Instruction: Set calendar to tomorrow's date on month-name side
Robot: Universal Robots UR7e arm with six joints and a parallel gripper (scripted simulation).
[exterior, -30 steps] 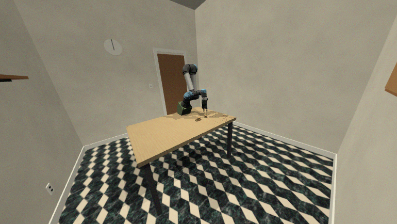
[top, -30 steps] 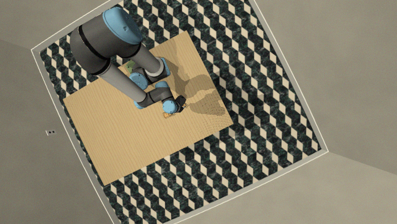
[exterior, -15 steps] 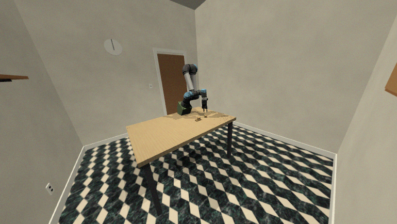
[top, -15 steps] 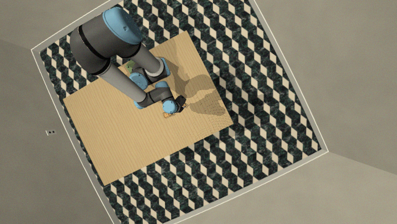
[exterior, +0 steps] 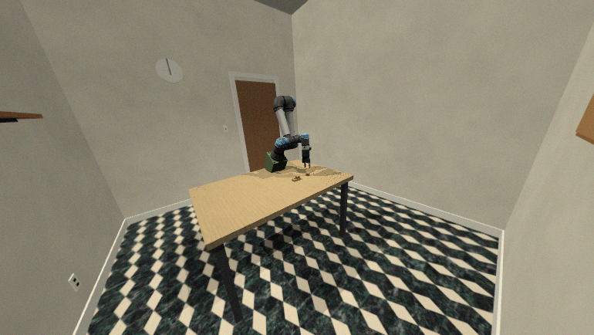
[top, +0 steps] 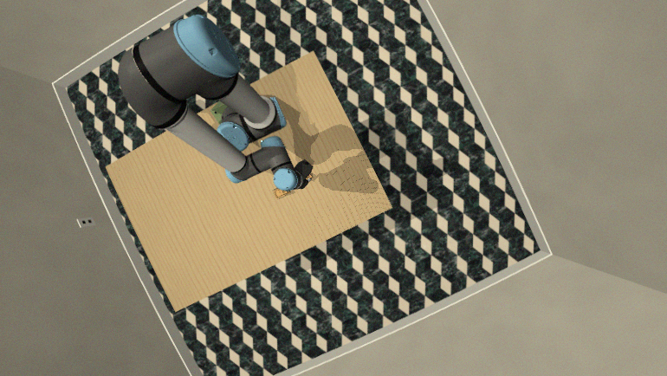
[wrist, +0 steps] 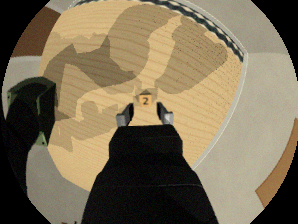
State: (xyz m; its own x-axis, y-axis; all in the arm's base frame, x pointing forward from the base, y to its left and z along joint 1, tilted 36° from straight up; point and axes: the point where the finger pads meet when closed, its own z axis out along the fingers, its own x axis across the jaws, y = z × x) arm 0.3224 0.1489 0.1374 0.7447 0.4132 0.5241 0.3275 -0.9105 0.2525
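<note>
The wooden cube is 9 cm below my hand. From my hand the other things lie so: wooden tray (1 cm ahead, 16 cm to the right, 10 cm below).
</note>
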